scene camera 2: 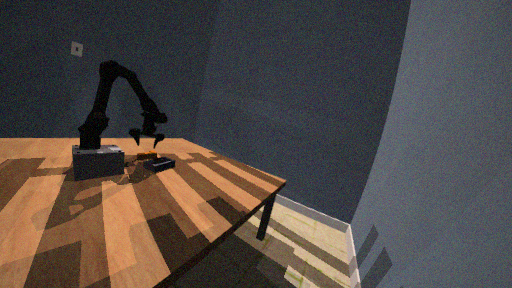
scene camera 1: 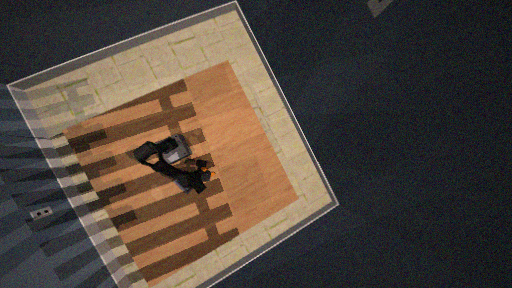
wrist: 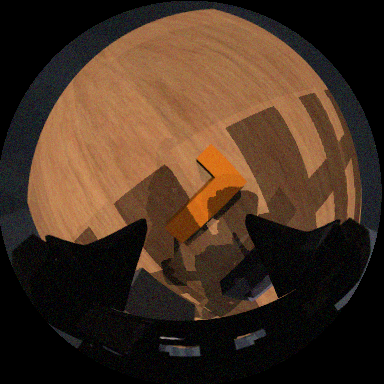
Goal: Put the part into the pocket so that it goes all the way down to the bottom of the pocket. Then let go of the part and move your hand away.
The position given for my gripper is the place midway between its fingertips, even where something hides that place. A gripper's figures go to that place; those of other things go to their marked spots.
Labels:
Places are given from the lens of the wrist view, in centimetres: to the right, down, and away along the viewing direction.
my gripper (wrist: 197, 222): 1, 2, 10
orange part (wrist: 226, 180): 4, -1, 13
pocket block (wrist: 248, 279): 10, 14, 15
The marked spots on the pocket block and the orange part are 16 cm apart.

